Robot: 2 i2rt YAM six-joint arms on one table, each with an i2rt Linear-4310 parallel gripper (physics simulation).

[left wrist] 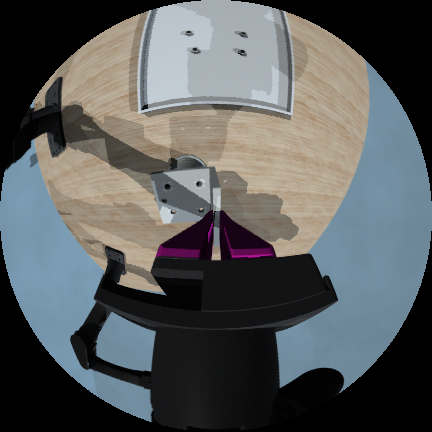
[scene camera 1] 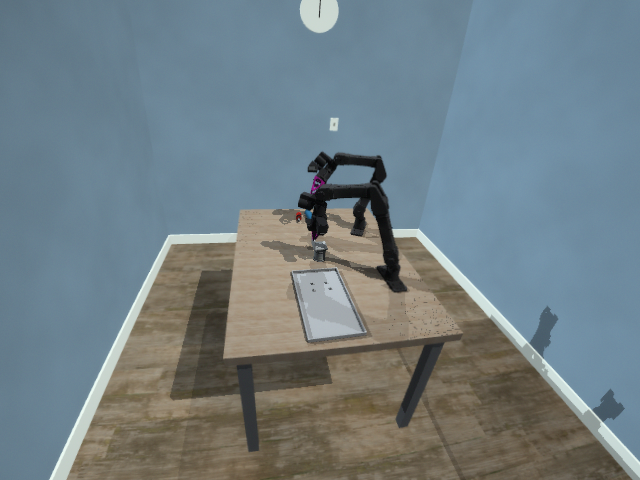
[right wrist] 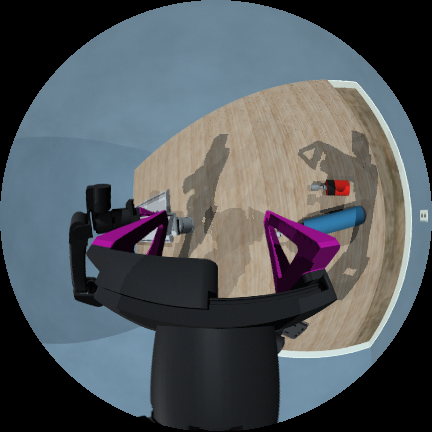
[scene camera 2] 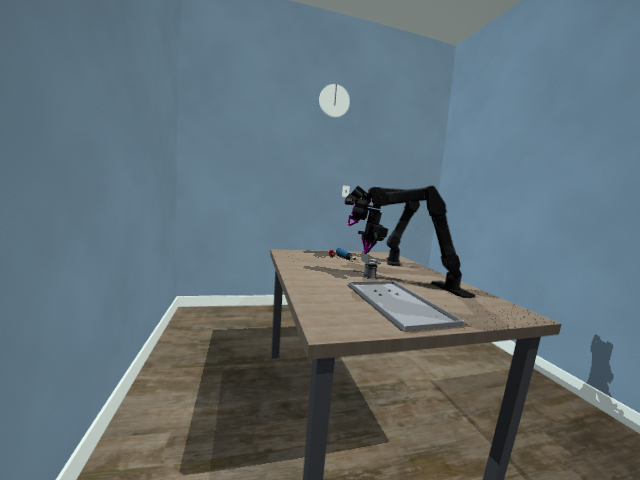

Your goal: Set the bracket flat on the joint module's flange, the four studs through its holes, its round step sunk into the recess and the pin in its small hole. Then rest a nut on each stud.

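Where they show: left gripper, between the fingertips: (left wrist: 216, 215) (scene camera 1: 313, 239) (scene camera 2: 365, 253); right gripper, between the fingertips: (scene camera 1: 311, 193) (right wrist: 215, 215) (scene camera 2: 350, 221); left arm's base, origin of its link: (scene camera 1: 390, 278) (scene camera 2: 451, 289); right arm's base, origin of its link: (left wrist: 116, 261) (scene camera 1: 358, 228) (scene camera 2: 393, 262).
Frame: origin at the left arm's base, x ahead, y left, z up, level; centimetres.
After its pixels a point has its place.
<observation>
The grey bracket (left wrist: 183, 195) @(z 8.1, x 30.1, y -22.0 cm) has a flat plate with several holes and an upright wall. My left gripper (left wrist: 216, 215) @(z 11.8, x 33.5, y -22.1 cm) is shut on that thin wall. It holds the plate on top of the grey joint module (left wrist: 188, 160) @(z 2.2, x 30.4, y -19.9 cm), which stands on the table behind the tray. I cannot tell whether the studs are through the holes. In scene camera 1 the bracket (scene camera 1: 319, 246) @(z 8.1, x 30.5, y -21.4 cm) caps the module (scene camera 1: 320, 254) @(z 4.3, x 30.1, y -19.9 cm) under my left gripper (scene camera 1: 315, 238) @(z 11.8, x 33.5, y -22.1 cm). Several nuts (left wrist: 217, 40) @(z 0.4, x 35.4, y 0.0 cm) lie in the grey tray (left wrist: 215, 60) @(z 0.4, x 35.0, y -4.3 cm). My right gripper (right wrist: 215, 215) @(z 24.2, x 27.7, y -52.9 cm) (scene camera 1: 316, 183) @(z 24.2, x 27.7, y -52.9 cm) is open and empty, high above the table's back.
A red part (right wrist: 336, 187) @(z 3.4, x 30.3, y -69.6 cm) and a blue cylinder (right wrist: 334, 220) @(z 4.1, x 23.8, y -67.4 cm) lie near the table's back edge, also seen in scene camera 2 (scene camera 2: 339, 253) @(z 1.6, x 25.5, y -69.5 cm). The tray (scene camera 1: 328, 304) @(z 0.4, x 35.2, y 12.0 cm) lies in the middle of the table. The arm bases stand along the right side (scene camera 1: 391, 278) @(z 2.4, x 1.6, y 2.7 cm).
</observation>
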